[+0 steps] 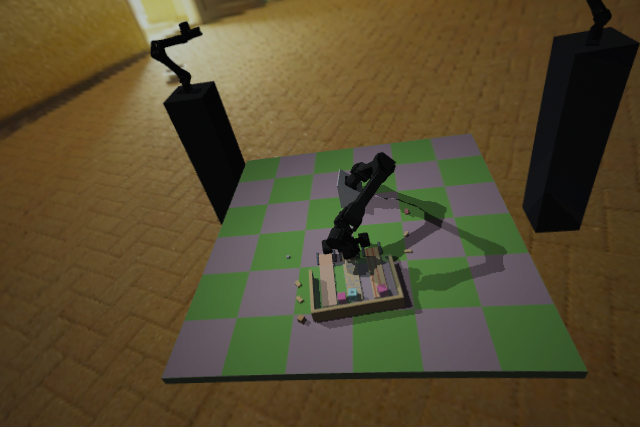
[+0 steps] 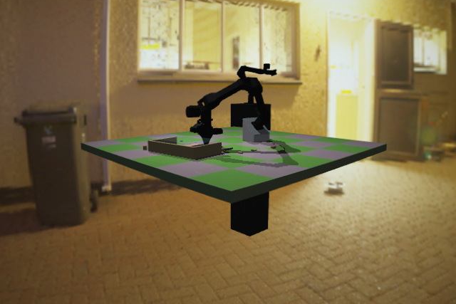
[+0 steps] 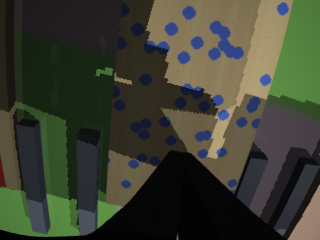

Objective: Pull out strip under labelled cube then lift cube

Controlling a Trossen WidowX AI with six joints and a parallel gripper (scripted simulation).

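My gripper tip is 190 mm short of the labelled cube, 20 mm to the right of it and 20 mm below it.
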